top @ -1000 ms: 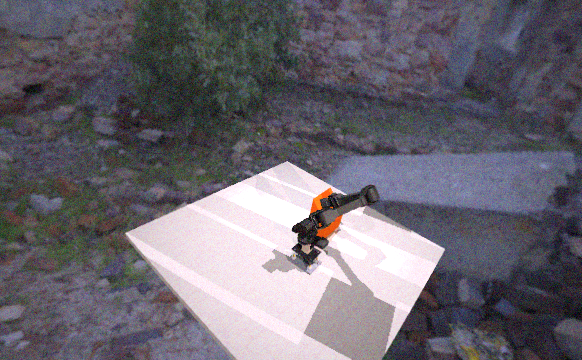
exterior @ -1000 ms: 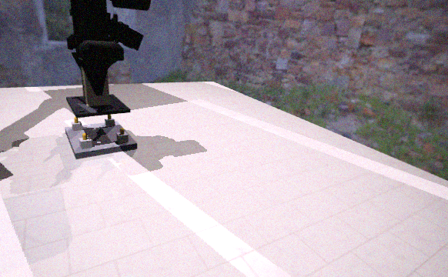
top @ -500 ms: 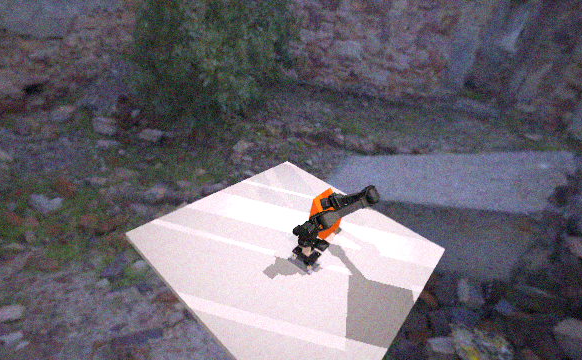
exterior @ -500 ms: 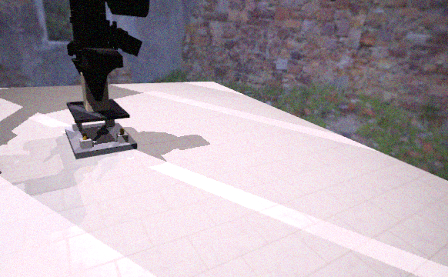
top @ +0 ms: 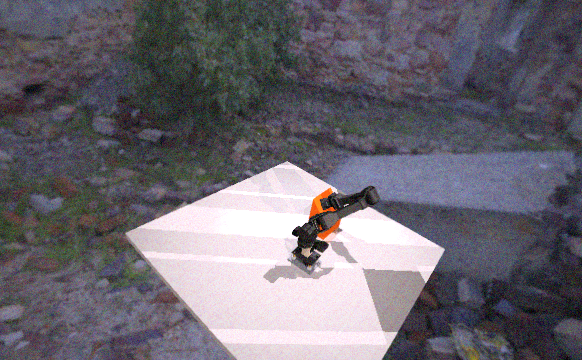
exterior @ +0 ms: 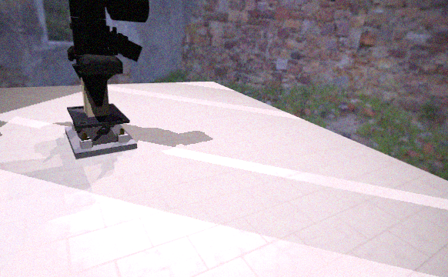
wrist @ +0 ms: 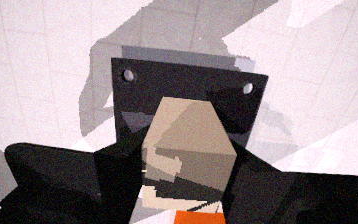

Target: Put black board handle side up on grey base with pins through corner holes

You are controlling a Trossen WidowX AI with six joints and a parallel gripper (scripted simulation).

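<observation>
My gripper tip is 7 cm above the grey base. The rest, counted from my gripper tip: flat black board (right at my gripper tip).
</observation>
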